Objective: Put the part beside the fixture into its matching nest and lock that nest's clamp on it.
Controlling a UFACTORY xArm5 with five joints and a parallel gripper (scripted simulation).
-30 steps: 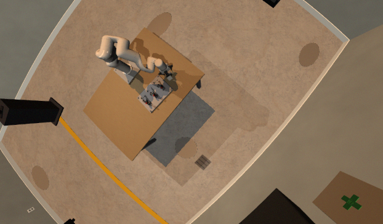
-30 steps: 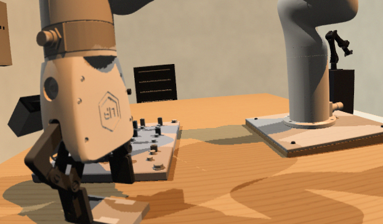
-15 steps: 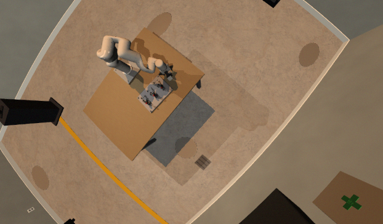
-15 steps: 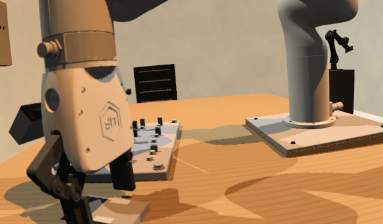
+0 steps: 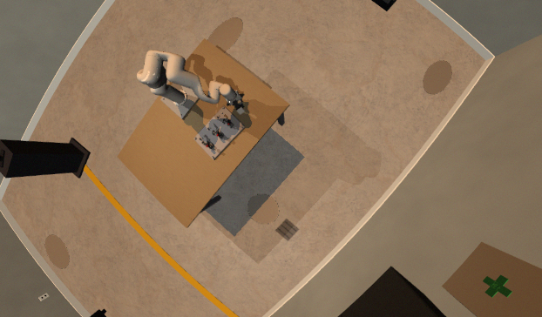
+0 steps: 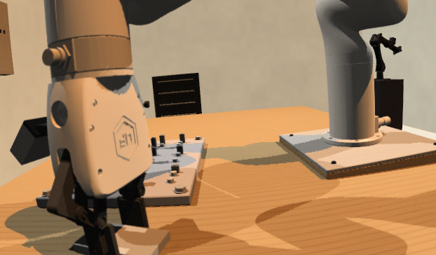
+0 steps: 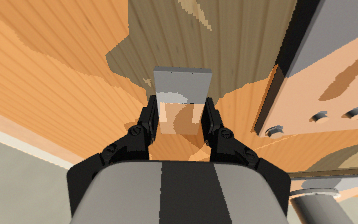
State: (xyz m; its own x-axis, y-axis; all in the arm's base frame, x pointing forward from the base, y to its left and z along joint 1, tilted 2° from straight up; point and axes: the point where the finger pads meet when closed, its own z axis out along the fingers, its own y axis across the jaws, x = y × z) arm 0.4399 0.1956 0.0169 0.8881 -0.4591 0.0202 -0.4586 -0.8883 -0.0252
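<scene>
Now: the flat tan part 20 mm below my hand. Round my hand: fixture plate 10 mm behind, 270 mm to the right, 10 mm below; clamp 40 mm ahead, 170 mm to the right, 40 mm above.
</scene>
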